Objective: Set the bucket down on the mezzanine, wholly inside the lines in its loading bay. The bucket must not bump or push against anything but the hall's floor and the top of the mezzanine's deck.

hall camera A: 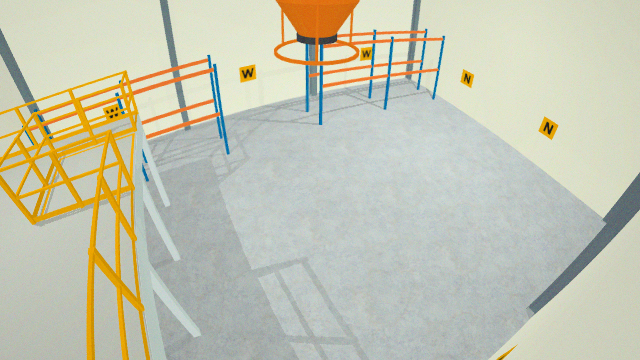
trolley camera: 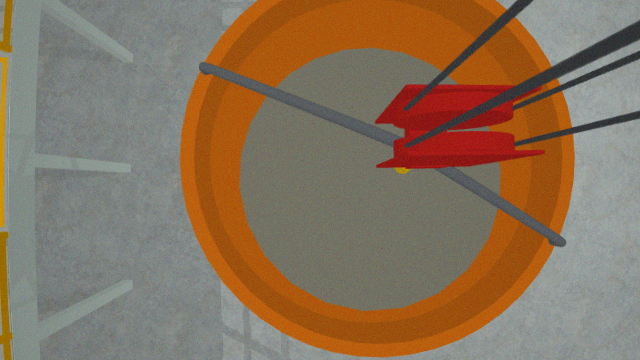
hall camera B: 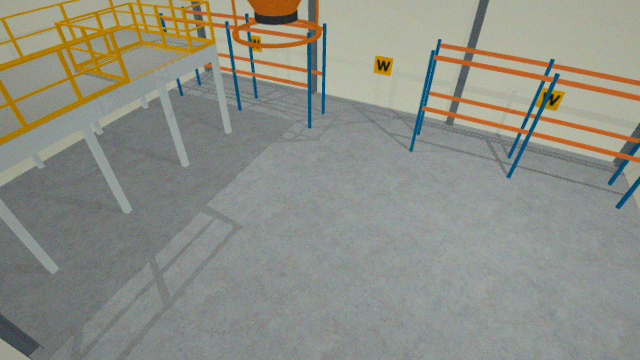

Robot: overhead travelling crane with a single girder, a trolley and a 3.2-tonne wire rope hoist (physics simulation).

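The orange bucket [hall camera A: 318, 20] [hall camera B: 276, 6] [trolley camera: 225, 165] hangs high and looks upright; both hall views cut off its upper part. Its base ring is clear of the floor. The gripper, a yellow hook [trolley camera: 402, 170] mostly hidden under the red hook block [trolley camera: 460, 142], carries the bucket by its grey bail [trolley camera: 320, 111]. In the trolley view the bucket is to the right of the mezzanine [hall camera A: 151, 300] [hall camera B: 60, 122] [trolley camera: 22, 200], with a gap between rim and deck edge. The loading bay's lines cannot be made out.
Yellow railings [hall camera A: 81, 122] [hall camera B: 63, 65] stand along the mezzanine, with a railed pen on its deck. Blue and orange racks [hall camera A: 321, 90] [hall camera B: 309, 100] stand along the W wall, behind the bucket in both hall views. Another rack [hall camera B: 520, 127] stands farther right.
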